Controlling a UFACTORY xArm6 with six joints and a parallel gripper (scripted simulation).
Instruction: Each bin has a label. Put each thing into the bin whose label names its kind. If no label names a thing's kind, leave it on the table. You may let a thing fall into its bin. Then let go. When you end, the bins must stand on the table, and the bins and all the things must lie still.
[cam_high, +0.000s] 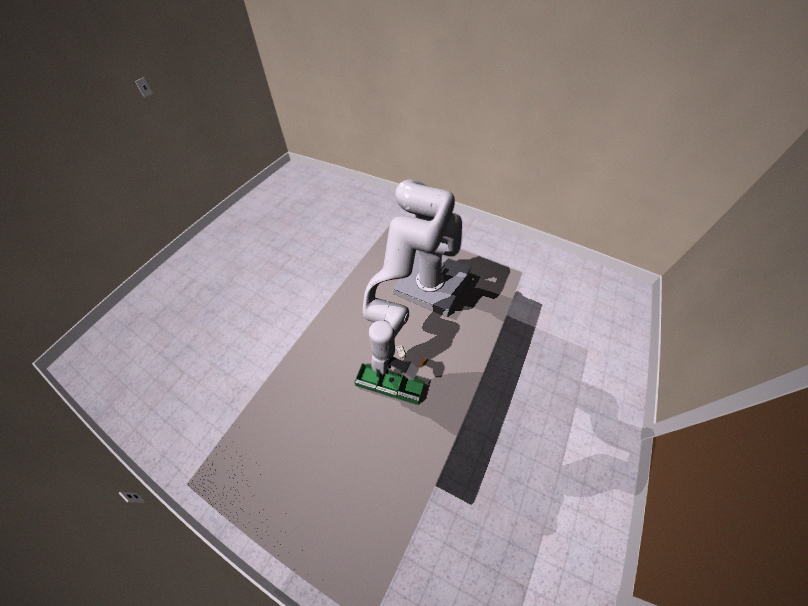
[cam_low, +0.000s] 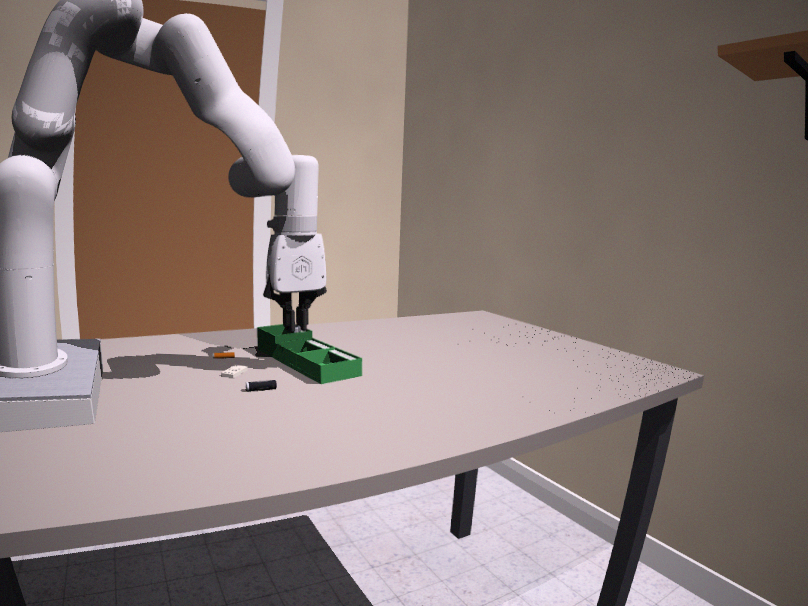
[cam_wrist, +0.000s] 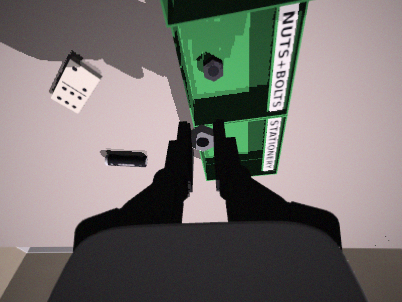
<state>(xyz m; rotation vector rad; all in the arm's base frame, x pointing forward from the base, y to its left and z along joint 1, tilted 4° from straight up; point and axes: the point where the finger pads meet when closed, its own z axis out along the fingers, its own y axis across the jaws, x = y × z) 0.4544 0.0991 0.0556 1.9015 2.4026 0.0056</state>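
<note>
The green three-bin tray is 2 cm ahead of my hand, 3 cm to the left of it and 7 cm below it. Also, from my hand: white domino 12 cm behind, 1 cm to the right, 8 cm below; silver nut 2 cm below; black nut 1 cm ahead, 3 cm to the left, 8 cm below.
</note>
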